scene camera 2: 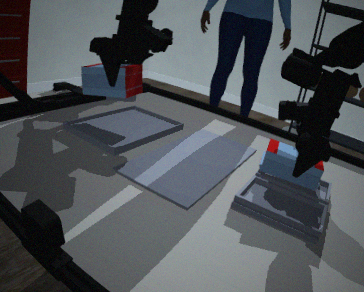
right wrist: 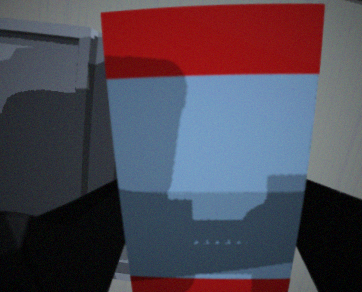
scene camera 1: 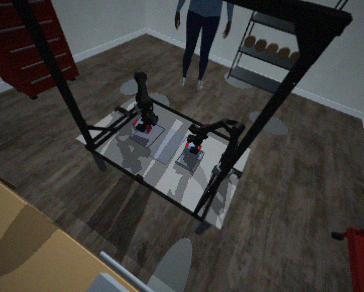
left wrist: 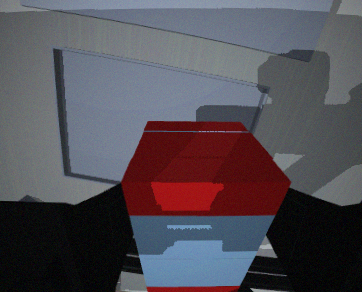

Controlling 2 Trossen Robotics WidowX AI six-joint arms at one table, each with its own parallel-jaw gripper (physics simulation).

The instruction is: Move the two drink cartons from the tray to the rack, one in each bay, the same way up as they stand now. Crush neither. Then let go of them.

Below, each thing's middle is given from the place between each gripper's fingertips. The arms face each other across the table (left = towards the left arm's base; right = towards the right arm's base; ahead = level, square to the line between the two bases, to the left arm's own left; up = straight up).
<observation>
Now: the flat grey mat (scene camera 2: 183, 171) 9 cm ahead of my left hand, 18 cm to the right of it and 12 cm below it. The rest, counted from my left hand: shallow grey tray (scene camera 2: 116, 131): 4 cm ahead, 2 cm to the left, 11 cm below.
The flat grey mat is 18 cm to the left of my right hand, 10 cm behind it and 3 cm below it. Round my right hand: shallow grey tray: 38 cm to the left, 15 cm behind, 3 cm below.
</observation>
